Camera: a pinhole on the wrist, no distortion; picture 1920 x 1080 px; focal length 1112.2 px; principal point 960.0 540.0 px. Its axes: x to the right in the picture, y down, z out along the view. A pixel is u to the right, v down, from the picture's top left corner.
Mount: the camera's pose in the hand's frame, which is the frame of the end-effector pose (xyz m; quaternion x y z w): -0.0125 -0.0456 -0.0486 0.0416 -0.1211 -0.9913 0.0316
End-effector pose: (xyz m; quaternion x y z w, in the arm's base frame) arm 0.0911 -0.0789 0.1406 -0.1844 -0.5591 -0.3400 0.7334
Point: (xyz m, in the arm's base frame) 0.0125 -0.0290 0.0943
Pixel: 1364.2 601.2
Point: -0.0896 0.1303 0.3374
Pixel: 523.5 576.4
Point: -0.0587 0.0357 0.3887
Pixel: 119.7 685.8
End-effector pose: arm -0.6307 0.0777 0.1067 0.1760 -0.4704 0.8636 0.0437
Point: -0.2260 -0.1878 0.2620
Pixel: 1581.3 838.4
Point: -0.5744 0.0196 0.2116
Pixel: 871.9 964.7
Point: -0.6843 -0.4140 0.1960
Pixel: 548.3 269.5
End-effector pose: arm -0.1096 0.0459 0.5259 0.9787 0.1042 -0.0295 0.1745
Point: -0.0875 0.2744 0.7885
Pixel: behind the camera
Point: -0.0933 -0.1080 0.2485
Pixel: 783.9 524.8
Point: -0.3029 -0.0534 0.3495
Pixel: 1606.6 610.0
